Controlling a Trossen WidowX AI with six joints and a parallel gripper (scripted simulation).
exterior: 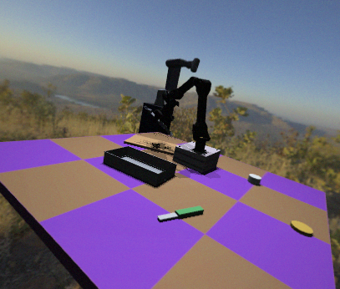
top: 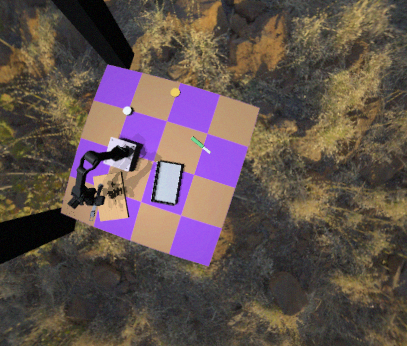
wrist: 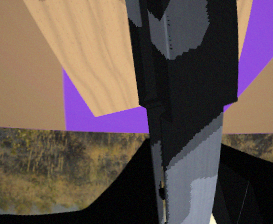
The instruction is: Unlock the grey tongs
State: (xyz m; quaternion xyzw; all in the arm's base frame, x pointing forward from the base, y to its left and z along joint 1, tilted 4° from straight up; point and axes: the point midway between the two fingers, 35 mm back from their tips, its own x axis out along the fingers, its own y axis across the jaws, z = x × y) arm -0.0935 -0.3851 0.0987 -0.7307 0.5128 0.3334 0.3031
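Now: the wooden board 15 cm below my gripper tip, 4 cm to the left of it and 1 cm ahead of it. Round my gripper tip: yellow disc 95 cm to the left, 32 cm ahead, 15 cm below; roasting tin 42 cm ahead, 26 cm to the left, 13 cm below; white puck 73 cm to the left, 14 cm below, 1 cm behind.
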